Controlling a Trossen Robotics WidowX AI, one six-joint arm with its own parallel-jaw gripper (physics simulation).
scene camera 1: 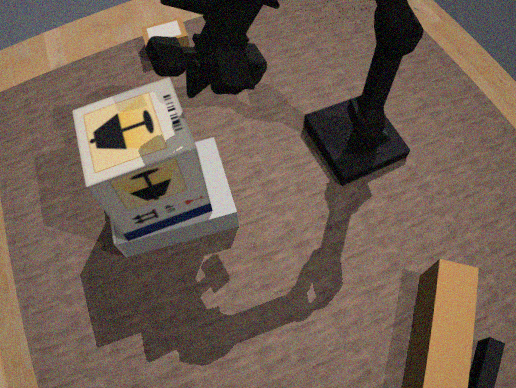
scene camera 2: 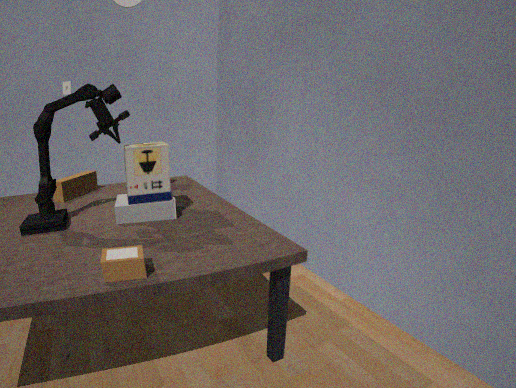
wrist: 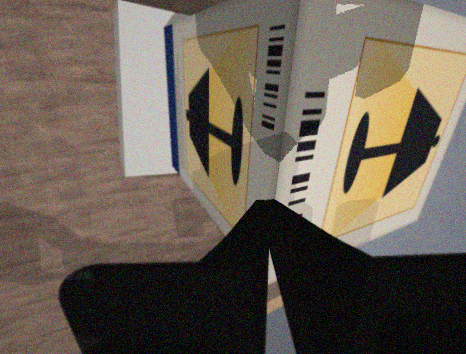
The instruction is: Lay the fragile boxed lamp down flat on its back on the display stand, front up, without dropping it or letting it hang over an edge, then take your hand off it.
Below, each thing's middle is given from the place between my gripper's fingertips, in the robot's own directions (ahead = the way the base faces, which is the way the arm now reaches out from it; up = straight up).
Right now my hand is 130 mm above the boxed lamp (scene camera 1: 140, 162), 110 mm short of it and 10 mm to the right of it. Also, from my hand: display stand (scene camera 1: 224, 216) 270 mm below, 90 mm ahead, 10 mm to the left.
